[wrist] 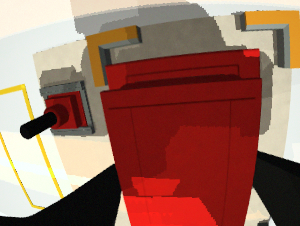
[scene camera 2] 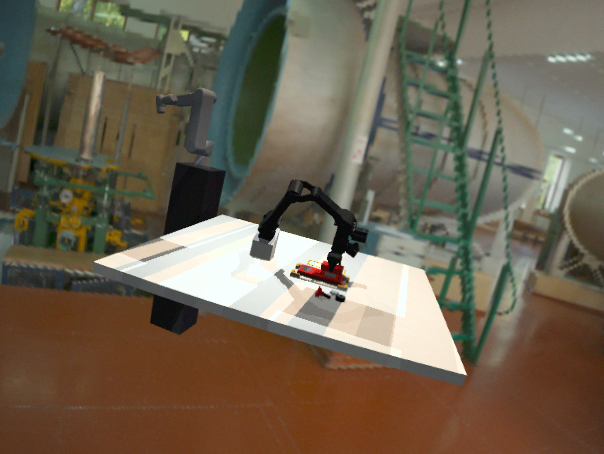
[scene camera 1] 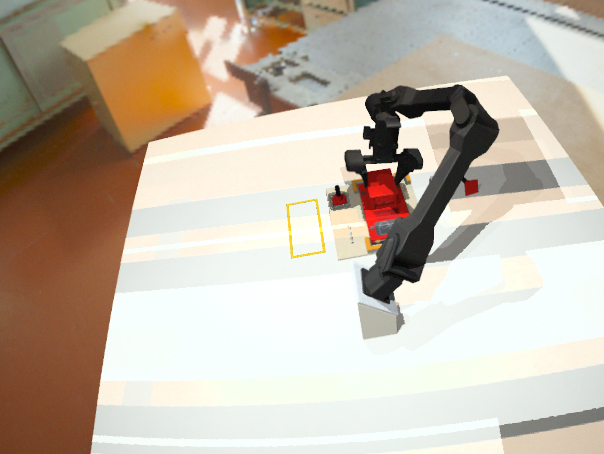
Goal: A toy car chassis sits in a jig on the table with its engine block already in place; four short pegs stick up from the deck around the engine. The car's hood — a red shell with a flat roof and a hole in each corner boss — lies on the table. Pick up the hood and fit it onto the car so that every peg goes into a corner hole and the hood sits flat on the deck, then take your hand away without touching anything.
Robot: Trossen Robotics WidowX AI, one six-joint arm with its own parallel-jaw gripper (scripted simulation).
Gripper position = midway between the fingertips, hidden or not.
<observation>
My gripper (scene camera 1: 380,186) holds a red hood (scene camera 1: 381,187).
</observation>
